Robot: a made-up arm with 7 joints.
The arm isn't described. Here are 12 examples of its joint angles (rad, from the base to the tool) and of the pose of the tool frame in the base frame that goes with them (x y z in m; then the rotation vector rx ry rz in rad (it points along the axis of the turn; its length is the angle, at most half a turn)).
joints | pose
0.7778 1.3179 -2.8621 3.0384 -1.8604 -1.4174 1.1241 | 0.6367 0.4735 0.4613 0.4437 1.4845 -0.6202
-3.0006 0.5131 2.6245 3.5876 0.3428 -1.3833 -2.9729 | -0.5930 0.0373 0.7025 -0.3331 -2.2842 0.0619
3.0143 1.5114 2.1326 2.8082 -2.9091 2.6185 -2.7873 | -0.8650 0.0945 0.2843 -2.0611 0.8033 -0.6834
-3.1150 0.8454 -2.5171 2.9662 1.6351 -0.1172 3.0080 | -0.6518 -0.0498 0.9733 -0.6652 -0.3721 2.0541
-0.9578 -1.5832 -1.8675 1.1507 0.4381 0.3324 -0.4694 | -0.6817 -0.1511 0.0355 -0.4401 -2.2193 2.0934
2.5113 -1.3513 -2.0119 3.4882 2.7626 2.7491 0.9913 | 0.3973 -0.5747 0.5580 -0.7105 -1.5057 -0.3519
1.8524 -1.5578 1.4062 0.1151 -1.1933 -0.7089 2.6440 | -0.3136 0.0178 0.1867 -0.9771 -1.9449 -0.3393
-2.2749 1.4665 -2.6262 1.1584 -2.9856 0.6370 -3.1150 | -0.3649 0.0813 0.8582 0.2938 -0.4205 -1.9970
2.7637 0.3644 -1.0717 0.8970 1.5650 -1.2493 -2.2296 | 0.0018 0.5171 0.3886 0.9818 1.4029 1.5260
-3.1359 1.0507 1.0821 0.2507 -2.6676 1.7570 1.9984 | -0.0360 -0.3345 0.0050 1.0458 -1.7804 0.0908
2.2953 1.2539 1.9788 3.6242 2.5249 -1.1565 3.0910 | -0.4331 0.6579 0.3788 -1.1879 -1.2453 0.9372
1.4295 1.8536 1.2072 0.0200 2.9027 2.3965 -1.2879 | -0.3088 -0.0544 0.1966 -1.7896 1.4093 1.6302
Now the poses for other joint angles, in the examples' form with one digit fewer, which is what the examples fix.
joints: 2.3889 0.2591 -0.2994 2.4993 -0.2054 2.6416 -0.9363
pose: -0.273 0.421 0.881 0.387 2.717 -0.288
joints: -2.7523 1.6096 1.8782 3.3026 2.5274 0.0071 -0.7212
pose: -0.898 -0.309 0.154 1.981 -0.303 -1.709
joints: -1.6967 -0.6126 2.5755 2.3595 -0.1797 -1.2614 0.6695
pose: 0.182 0.635 0.840 0.027 -0.540 -1.532
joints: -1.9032 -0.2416 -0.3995 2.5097 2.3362 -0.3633 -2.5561
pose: -0.232 -0.020 1.150 0.036 -0.759 0.576
